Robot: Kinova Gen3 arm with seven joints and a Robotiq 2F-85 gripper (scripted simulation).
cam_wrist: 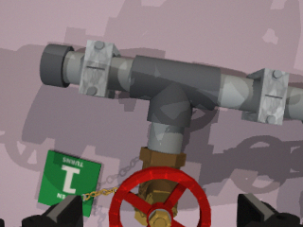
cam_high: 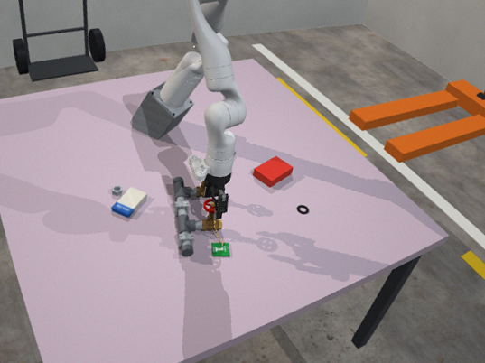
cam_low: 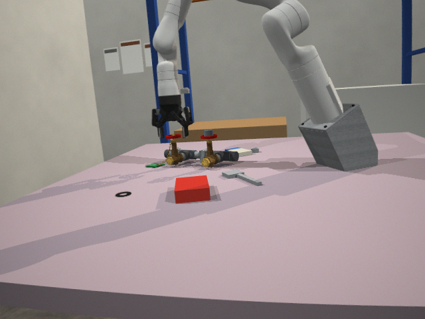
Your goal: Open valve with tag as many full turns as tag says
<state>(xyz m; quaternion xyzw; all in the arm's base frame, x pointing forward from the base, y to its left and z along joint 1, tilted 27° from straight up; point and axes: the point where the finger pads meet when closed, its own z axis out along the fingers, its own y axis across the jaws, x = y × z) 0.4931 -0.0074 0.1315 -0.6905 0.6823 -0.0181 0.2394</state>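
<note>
Now: the green tag 8 cm ahead of my hand, 2 cm to the left of it and 10 cm below it. The rest, counted from my hand: grey nut (20 cm behind, 26 cm to the right, 10 cm below); grey hammer-shaped tool (29 cm behind, 12 cm to the left, 10 cm below); blue box (14 cm behind, 22 cm to the right, 10 cm below).
</note>
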